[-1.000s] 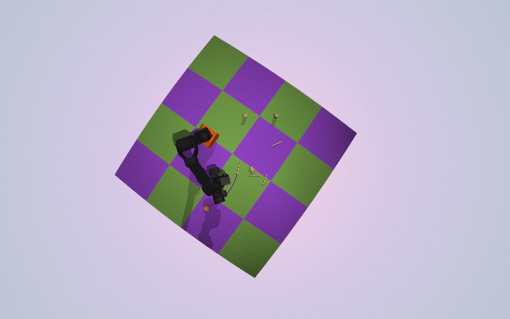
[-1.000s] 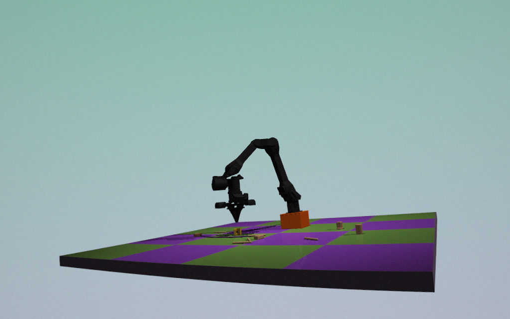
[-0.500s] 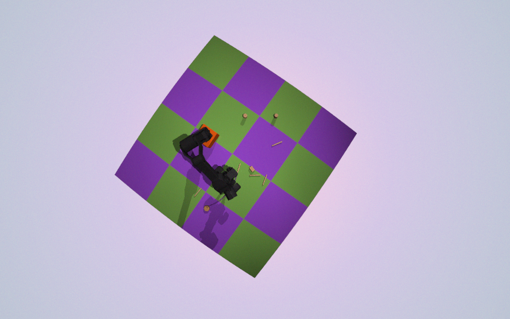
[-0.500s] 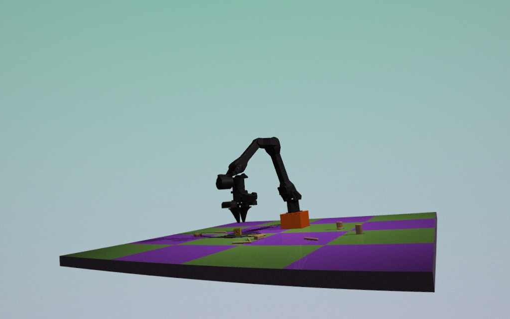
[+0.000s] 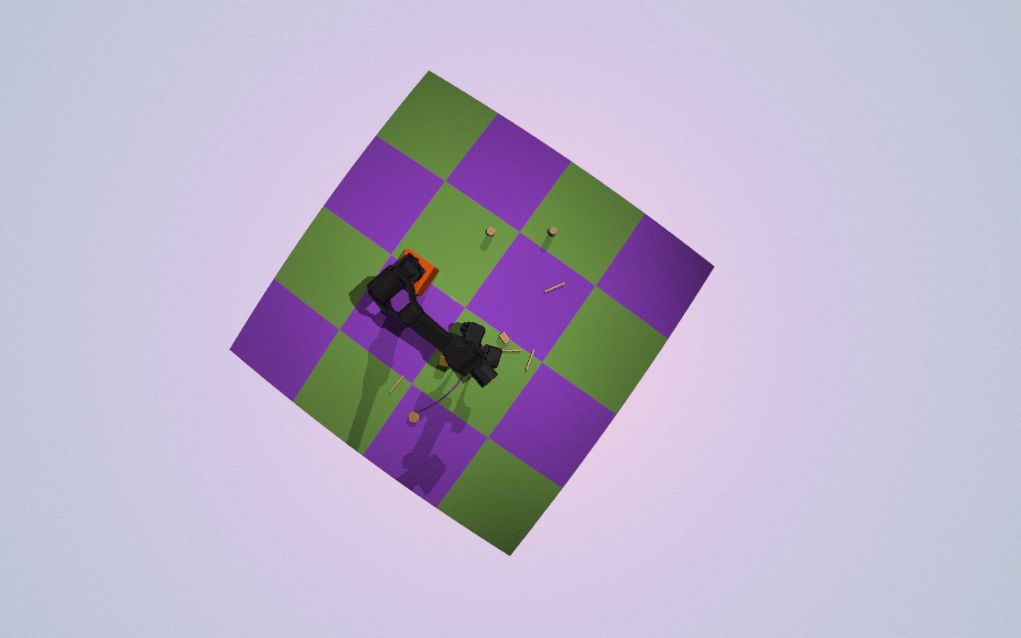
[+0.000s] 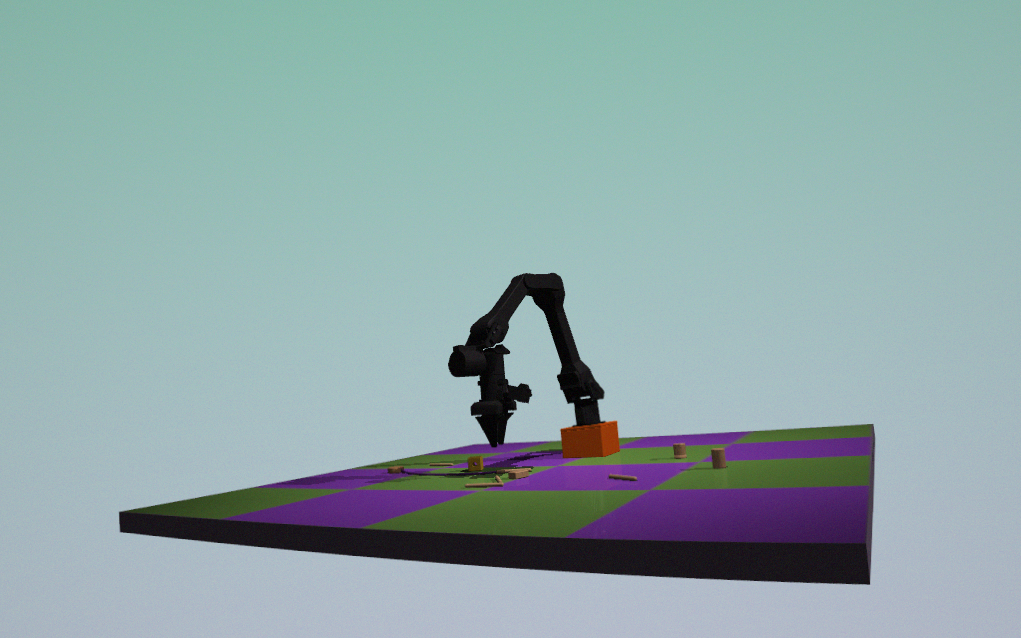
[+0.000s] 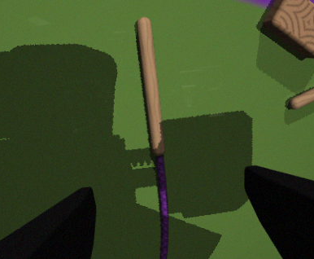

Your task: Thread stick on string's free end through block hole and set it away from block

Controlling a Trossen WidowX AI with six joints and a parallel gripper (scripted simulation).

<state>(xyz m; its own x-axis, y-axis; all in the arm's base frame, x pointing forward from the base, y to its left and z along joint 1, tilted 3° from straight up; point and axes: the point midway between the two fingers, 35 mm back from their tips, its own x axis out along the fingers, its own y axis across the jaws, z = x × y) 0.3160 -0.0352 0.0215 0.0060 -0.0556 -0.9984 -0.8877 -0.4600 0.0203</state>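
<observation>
The thin wooden stick lies 10 mm behind my gripper tip, 10 mm to the left of it and 60 mm below it. Also, from my gripper tip: round wooden button (20 mm ahead, 320 mm to the right, 50 mm below); then small wooden piece (50 mm ahead, 90 mm to the left, 50 mm below).
</observation>
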